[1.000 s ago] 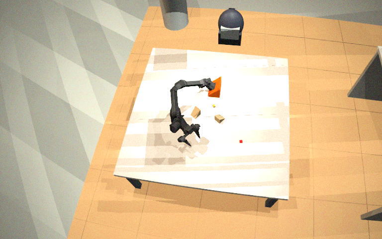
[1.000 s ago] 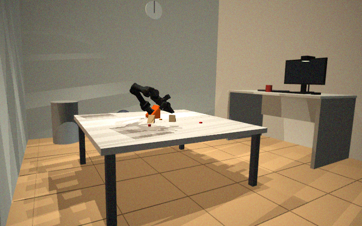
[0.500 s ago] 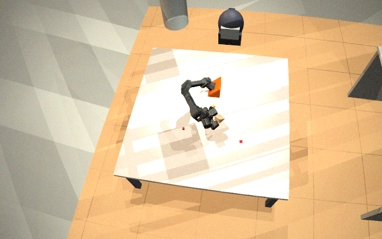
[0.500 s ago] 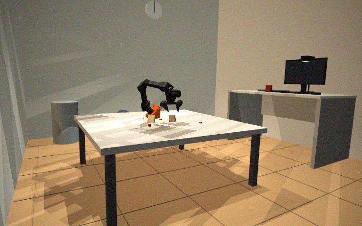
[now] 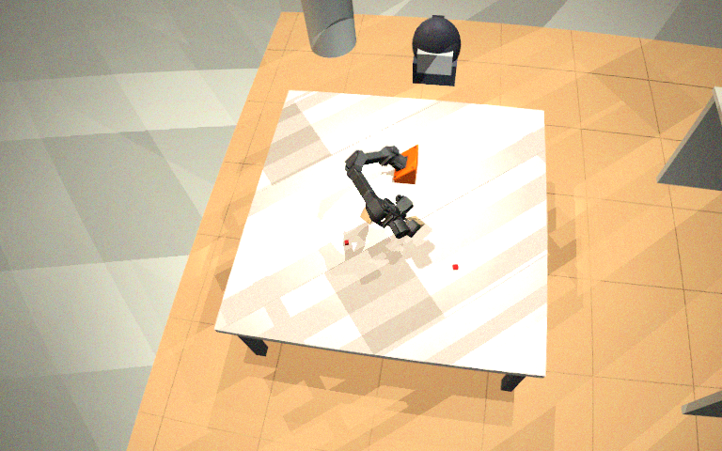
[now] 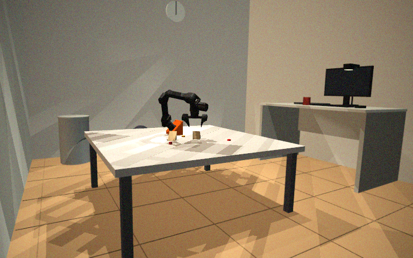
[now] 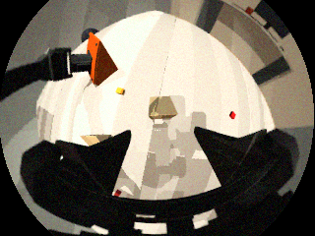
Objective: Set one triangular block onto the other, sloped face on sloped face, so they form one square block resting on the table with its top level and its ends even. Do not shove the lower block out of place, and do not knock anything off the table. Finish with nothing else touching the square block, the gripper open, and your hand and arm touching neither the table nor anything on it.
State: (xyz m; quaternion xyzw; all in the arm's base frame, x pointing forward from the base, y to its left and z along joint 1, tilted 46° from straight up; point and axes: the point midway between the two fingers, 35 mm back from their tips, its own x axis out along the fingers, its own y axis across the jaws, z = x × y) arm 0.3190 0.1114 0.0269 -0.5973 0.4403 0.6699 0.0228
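My gripper tip is 80 mm above the tan triangular block, 30 mm to the right of it and 30 mm past it. Round my gripper tip: small yellow cube: 160 mm behind, 100 mm below, 30 mm to the right.
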